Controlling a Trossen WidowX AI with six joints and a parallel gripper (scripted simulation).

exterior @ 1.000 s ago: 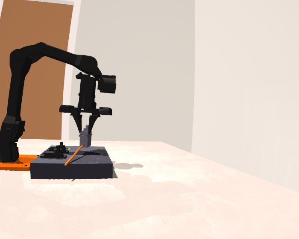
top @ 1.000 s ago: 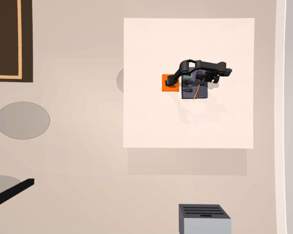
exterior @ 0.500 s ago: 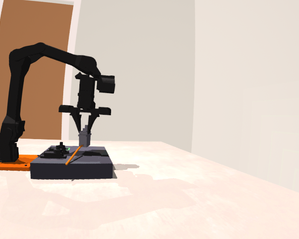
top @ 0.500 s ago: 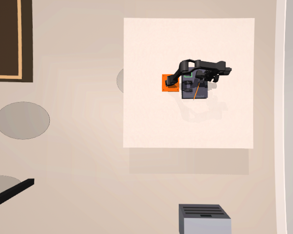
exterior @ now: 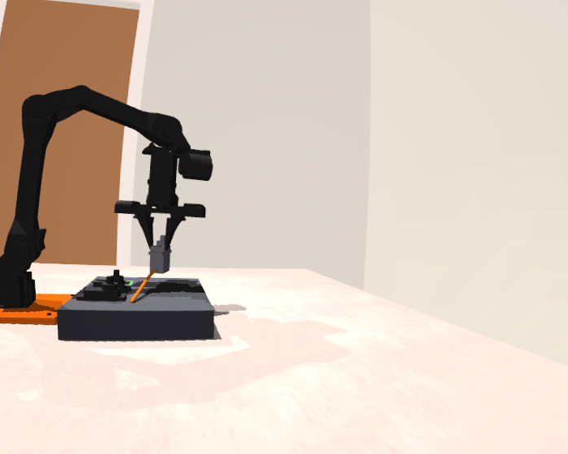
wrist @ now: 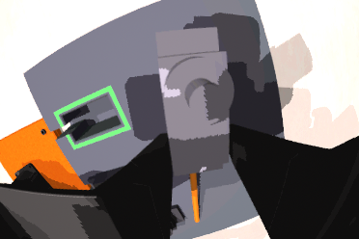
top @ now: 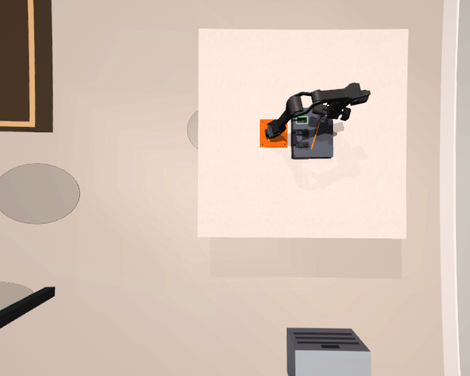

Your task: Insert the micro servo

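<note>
Right now my gripper tip is 10 mm short of the dark deck, 60 mm to the left of it and 100 mm above it.
</note>
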